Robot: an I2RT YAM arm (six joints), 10 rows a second.
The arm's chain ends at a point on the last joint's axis. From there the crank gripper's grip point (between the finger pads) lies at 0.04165 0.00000 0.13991 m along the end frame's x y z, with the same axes.
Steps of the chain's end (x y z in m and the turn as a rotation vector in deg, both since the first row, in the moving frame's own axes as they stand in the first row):
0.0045, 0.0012, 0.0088, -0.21, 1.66, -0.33
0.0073, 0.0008, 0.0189, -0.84, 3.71, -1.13
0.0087, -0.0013, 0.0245, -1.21, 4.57, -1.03
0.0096, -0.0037, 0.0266, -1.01, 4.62, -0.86
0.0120, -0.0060, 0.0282, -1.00, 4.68, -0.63
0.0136, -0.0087, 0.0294, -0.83, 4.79, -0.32
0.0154, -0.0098, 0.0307, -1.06, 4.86, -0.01
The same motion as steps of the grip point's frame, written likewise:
0.0085, 0.0015, 0.0075, -0.21, 1.66, -0.33
0.0163, 0.0019, 0.0159, -0.84, 3.71, -1.13
0.0197, 0.0008, 0.0207, -1.21, 4.57, -1.03
0.0207, -0.0020, 0.0228, -1.01, 4.62, -0.86
0.0233, -0.0041, 0.0243, -1.00, 4.68, -0.63
0.0251, -0.0070, 0.0254, -0.83, 4.79, -0.32
0.0271, -0.0073, 0.0266, -1.06, 4.86, -0.01

